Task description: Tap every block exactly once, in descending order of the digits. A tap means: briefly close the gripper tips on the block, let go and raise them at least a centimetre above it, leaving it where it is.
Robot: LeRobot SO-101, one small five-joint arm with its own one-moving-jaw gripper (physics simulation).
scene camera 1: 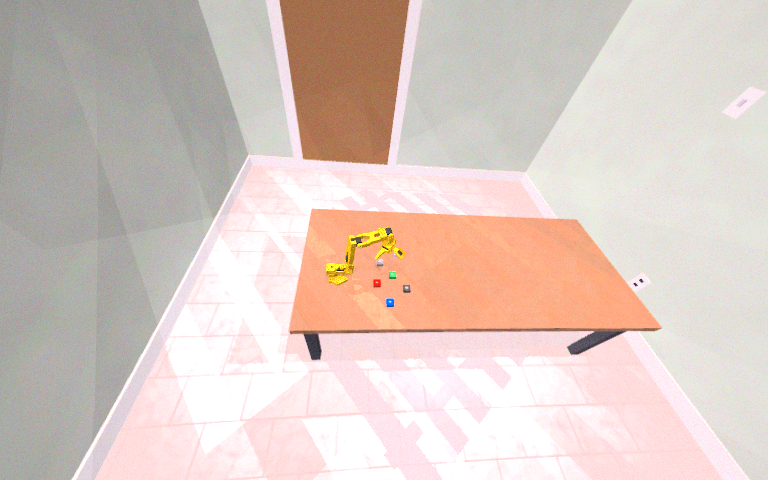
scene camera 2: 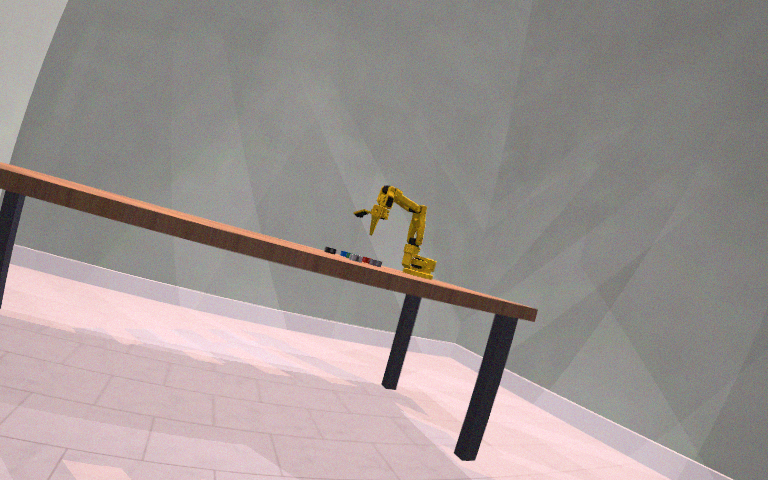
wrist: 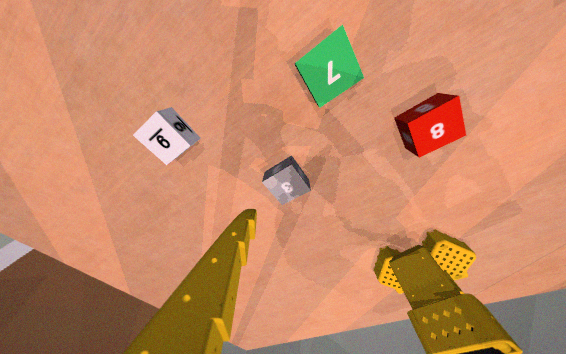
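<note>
My gripper is fully open and empty, high above the table. One notched jaw shows in the wrist view. The grey block, digit 3, lies beyond its tip. The white block, a barred digit reading as an upside-down 9, is partly hidden by the gripper in scene camera 1. The green block shows 7; the red block shows 8. The blue block and dark block have unreadable digits.
The wooden table carries the arm and blocks. The yellow arm base stands near the table's left edge in scene camera 1. The blue block lies closest to the front edge there.
</note>
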